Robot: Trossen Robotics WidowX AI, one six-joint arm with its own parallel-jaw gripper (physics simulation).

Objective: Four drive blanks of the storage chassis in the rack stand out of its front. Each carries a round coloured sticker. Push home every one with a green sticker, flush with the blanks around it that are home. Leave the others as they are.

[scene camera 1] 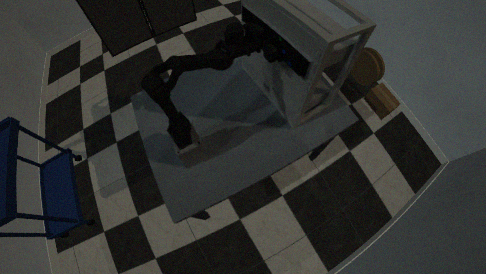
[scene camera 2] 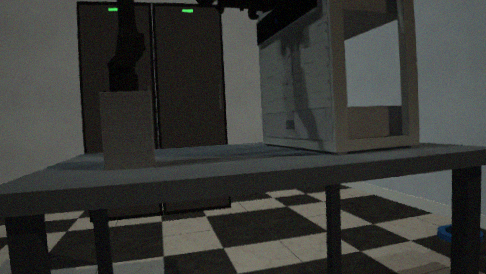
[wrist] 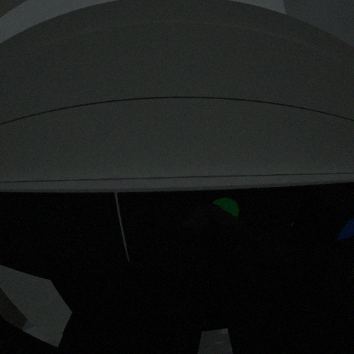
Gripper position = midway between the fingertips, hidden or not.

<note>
In view: the gripper [scene camera 1: 278, 37] and a pale rack [scene camera 2: 302, 65].
The pale rack also shows in the wrist view [wrist: 103, 103]. The gripper shows as well in the wrist view [wrist: 204, 210].
</note>
